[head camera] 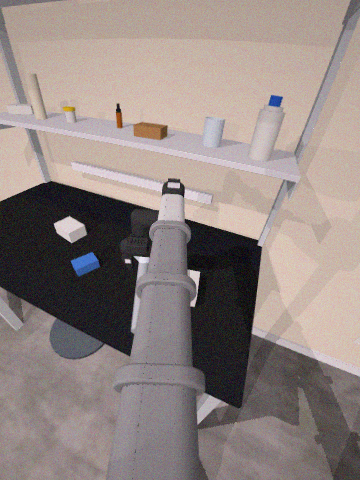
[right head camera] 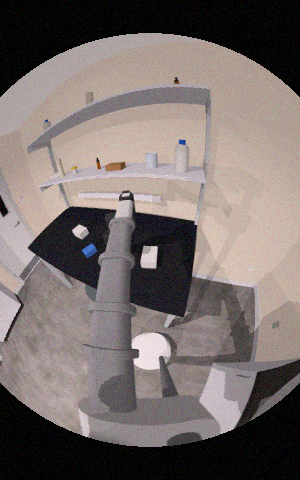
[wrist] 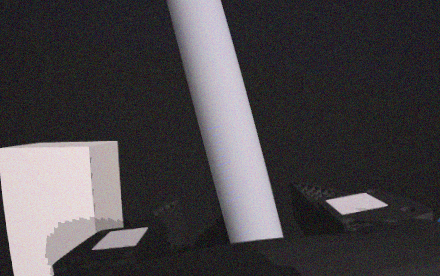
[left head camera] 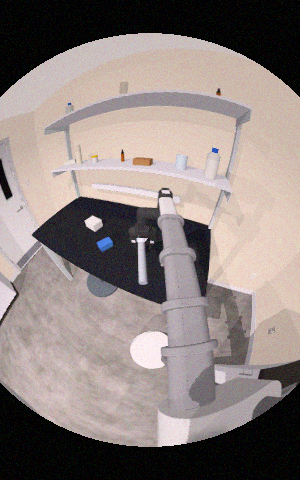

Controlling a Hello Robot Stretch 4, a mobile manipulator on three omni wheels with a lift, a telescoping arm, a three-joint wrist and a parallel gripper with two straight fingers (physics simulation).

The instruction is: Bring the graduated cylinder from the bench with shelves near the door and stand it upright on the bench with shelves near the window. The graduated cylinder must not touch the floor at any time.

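Places are measured from the robot's base along level axes (x ahead, y left, z up), in metres.
Pixels of known places: gripper, fingertip midpoint: [head camera: 143,272] [wrist: 237,208] [left head camera: 142,247]; robot's base at its link origin: [right head camera: 150,349] [left head camera: 150,348].
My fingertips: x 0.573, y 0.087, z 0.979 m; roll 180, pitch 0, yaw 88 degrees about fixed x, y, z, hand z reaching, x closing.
Observation:
Ahead of a thing's pixels: the offset from my fingertips to its top centre. "spot": to the spot under its first point. Level surfaces: height alone.
The graduated cylinder @[spot: dy +0.009, dx -0.135, dz -0.047 m] [head camera: 135,313] [left head camera: 142,262] [wrist: 225,141] is a pale tube lying flat on the black bench top @[dz -0.092 m] [head camera: 43,206] [left head camera: 71,214]. My gripper [head camera: 137,257] [left head camera: 142,242] [wrist: 237,208] hangs over its far end, open, with one finger on each side of the tube. In the wrist view the tube runs up between the two fingertips and I cannot tell whether they touch it. The arm hides the cylinder in the right head view.
A white box @[dy -0.159, dx -0.004, dz -0.034 m] [head camera: 195,287] [right head camera: 148,256] [wrist: 49,197] lies close beside the cylinder. Another white box @[dy +0.406, dx +0.298, dz -0.034 m] [head camera: 69,228] and a blue box @[dy +0.256, dx +0.087, dz -0.052 m] [head camera: 85,263] lie further left. The shelf @[dz +0.365 m] [head camera: 184,143] above carries a bottle @[spot: dy -0.354, dx +0.182, dz +0.455 m] [head camera: 267,130] and jars. A grey stool [head camera: 70,340] stands under the bench edge.

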